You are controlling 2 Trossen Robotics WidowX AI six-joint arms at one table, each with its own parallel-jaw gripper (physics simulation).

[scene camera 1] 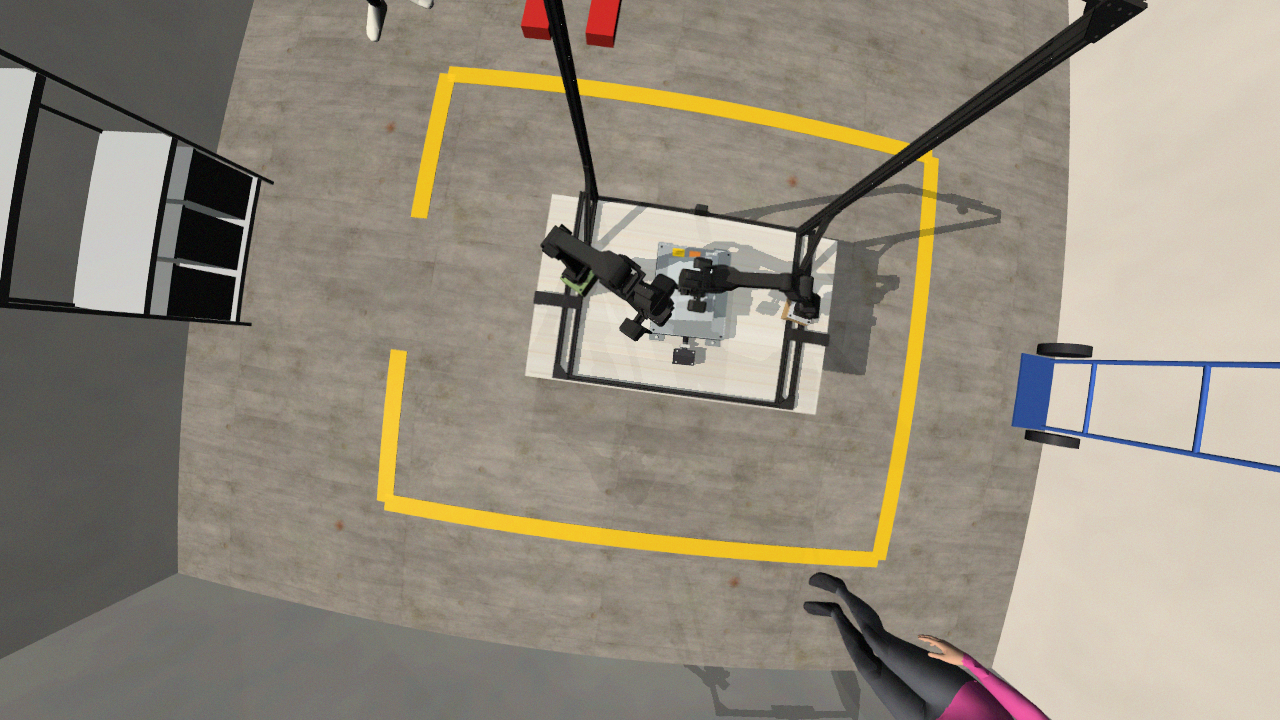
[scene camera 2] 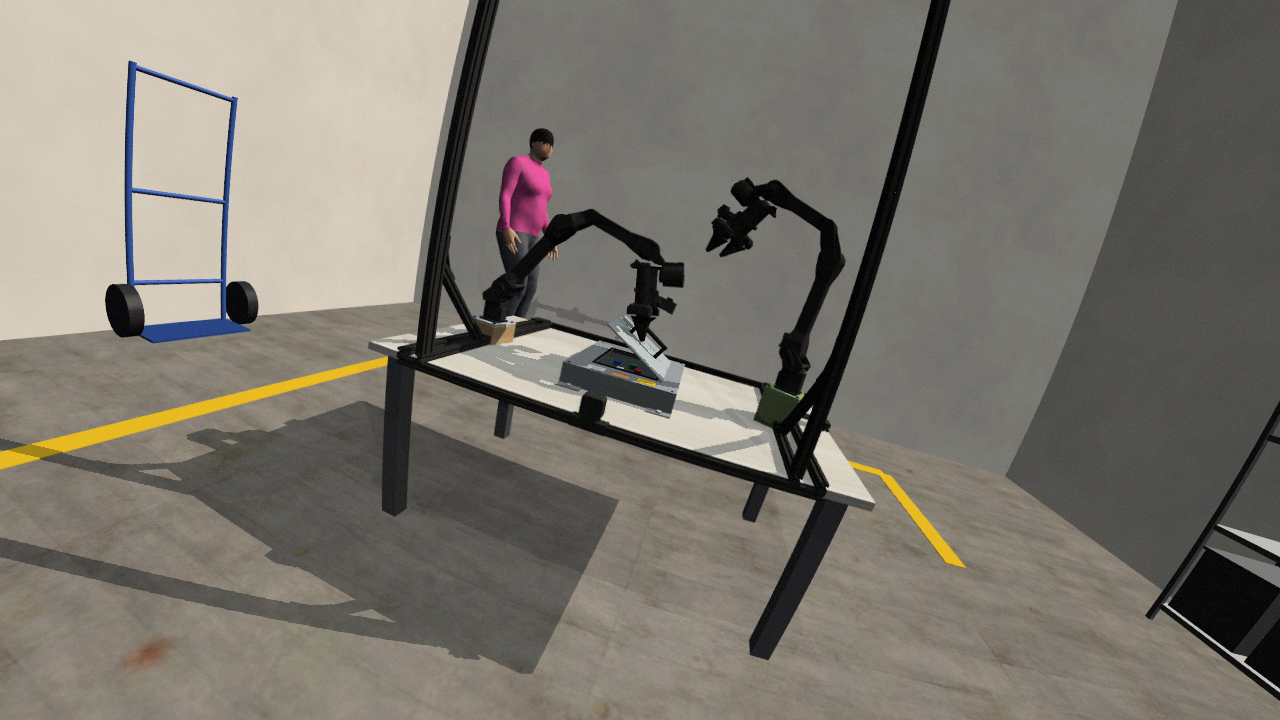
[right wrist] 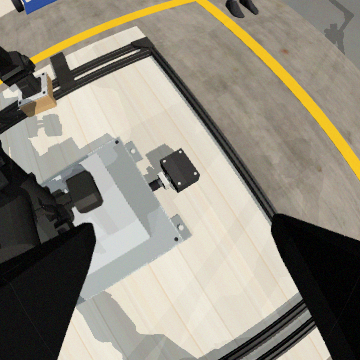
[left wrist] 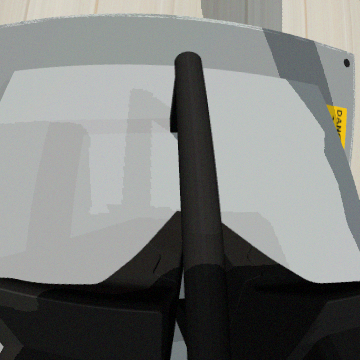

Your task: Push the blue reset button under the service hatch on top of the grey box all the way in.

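Observation:
The grey box [scene camera 1: 707,324] [scene camera 2: 613,385] [left wrist: 100,42] [right wrist: 135,197] lies on the table. Its light grey hatch [scene camera 2: 651,357] [left wrist: 270,150] [right wrist: 120,225] stands tilted open above the recess in scene camera 2. In the recess, the blue button [scene camera 2: 617,362] shows small, near a green and a red one; how deep it sits cannot be told. My left gripper [scene camera 2: 641,334] [left wrist: 190,220] is shut on the hatch's black bar handle [left wrist: 195,150]. My right gripper [scene camera 1: 648,308] [scene camera 2: 720,249] [right wrist: 184,228] is open and empty, raised high beside the box. The button is hidden in both wrist views.
A small black block [scene camera 1: 683,356] [right wrist: 180,170] sits beside the box, by a short black connector [right wrist: 156,185]. Black frame rails [scene camera 2: 501,386] [right wrist: 215,135] run along the table [scene camera 1: 617,358] edges, with tall posts [scene camera 2: 895,179]. A person [scene camera 2: 528,197] stands behind the table.

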